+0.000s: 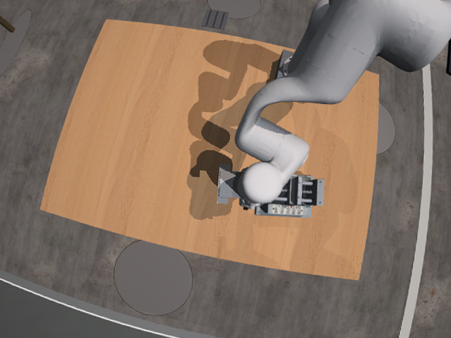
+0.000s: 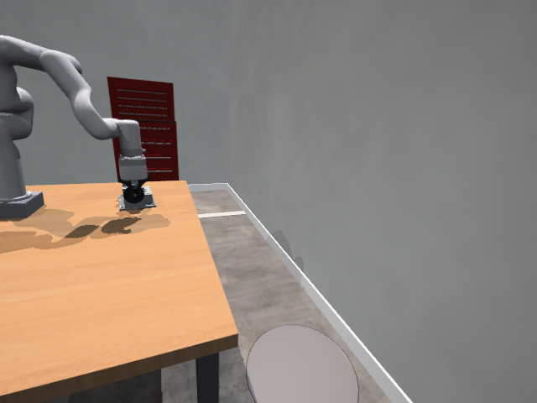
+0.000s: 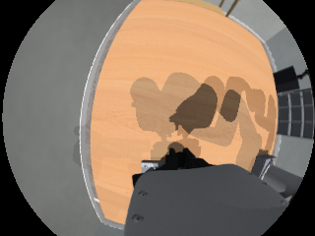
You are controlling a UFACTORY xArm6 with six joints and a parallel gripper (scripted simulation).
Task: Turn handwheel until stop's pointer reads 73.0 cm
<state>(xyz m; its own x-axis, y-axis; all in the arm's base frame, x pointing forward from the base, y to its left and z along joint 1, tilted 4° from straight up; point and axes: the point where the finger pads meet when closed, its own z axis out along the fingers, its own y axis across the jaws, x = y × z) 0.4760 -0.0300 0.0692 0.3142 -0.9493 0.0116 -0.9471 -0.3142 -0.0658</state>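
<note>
Now: hand 10 mm past the black handwheel, 20 mm to the right of it and 10 mm above it. From my hand the other things lie so: stop 50 mm behind, 160 mm to the left, 10 mm below.
</note>
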